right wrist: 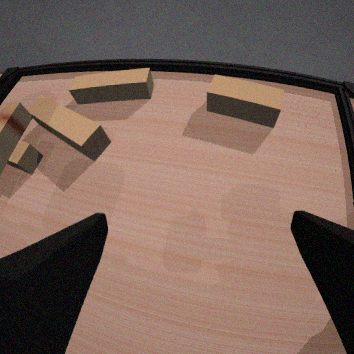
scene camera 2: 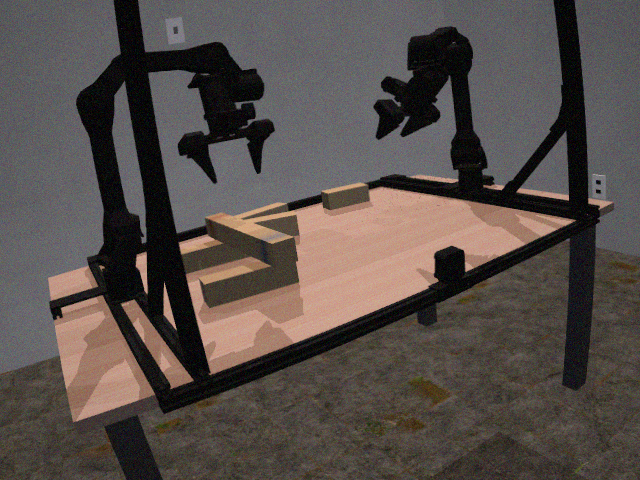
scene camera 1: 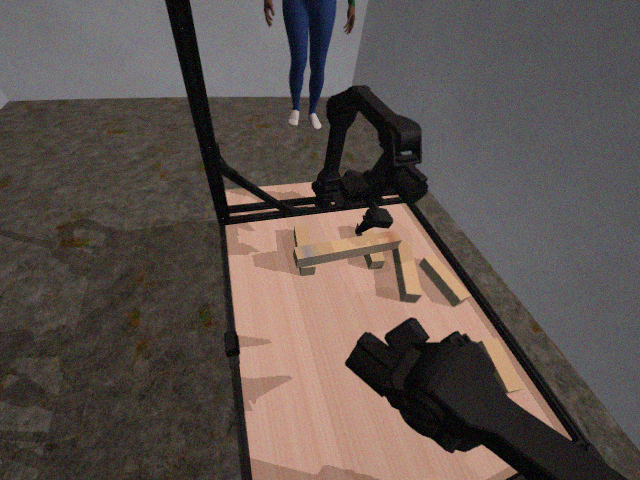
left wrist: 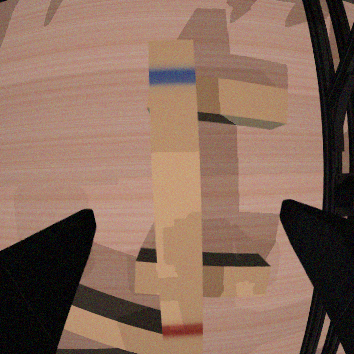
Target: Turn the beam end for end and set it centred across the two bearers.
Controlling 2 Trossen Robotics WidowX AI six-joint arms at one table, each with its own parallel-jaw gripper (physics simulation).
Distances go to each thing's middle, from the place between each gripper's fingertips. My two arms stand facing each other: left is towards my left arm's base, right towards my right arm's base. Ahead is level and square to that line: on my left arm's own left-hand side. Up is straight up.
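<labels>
The long beam (scene camera 2: 274,248) is 12 cm below my left hand and 2 cm ahead of it. As for my right hand, it is 13 cm above the long beam and 39 cm to the right of it. Going by its middle, the long beam is nearer to my left hand than to my right hand.
</labels>
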